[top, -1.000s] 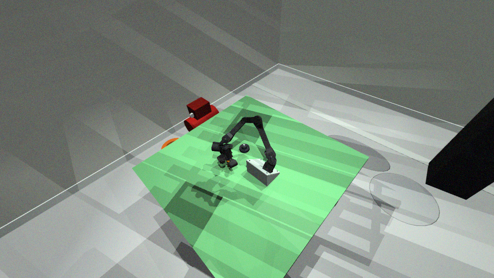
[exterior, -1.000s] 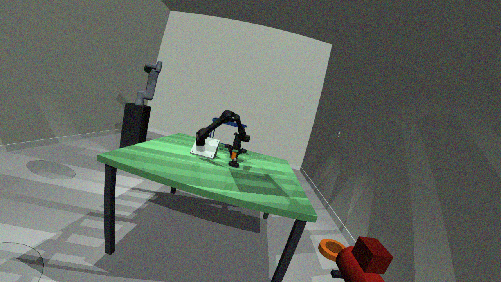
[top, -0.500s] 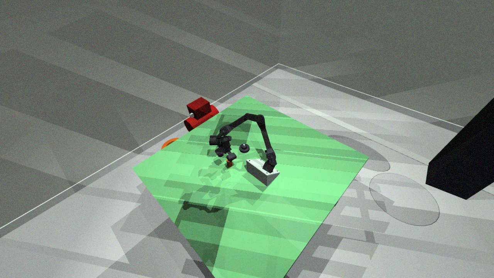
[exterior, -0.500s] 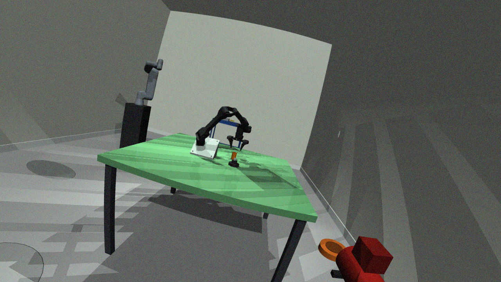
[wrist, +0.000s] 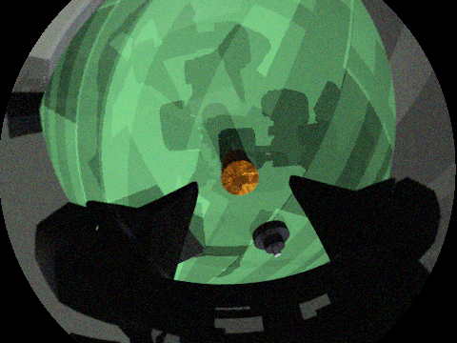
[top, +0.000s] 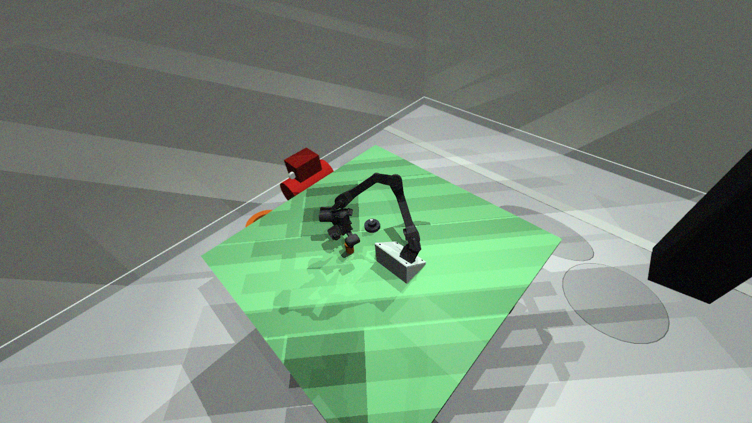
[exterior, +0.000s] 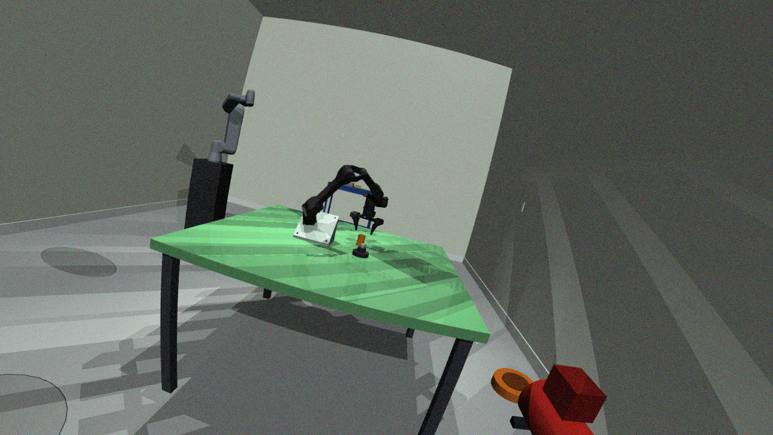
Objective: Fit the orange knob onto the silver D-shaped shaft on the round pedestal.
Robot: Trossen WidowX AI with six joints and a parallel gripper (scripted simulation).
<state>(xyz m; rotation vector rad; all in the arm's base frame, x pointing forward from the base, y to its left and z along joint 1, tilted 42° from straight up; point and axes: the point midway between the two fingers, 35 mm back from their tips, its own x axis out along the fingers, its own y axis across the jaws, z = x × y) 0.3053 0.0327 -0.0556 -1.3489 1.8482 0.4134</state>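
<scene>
Now: the orange knob 3 cm below my gripper tip. From my gripper tip the other things lie so: dark round pedestal 1 cm behind, 19 cm to the right, 5 cm below.
</scene>
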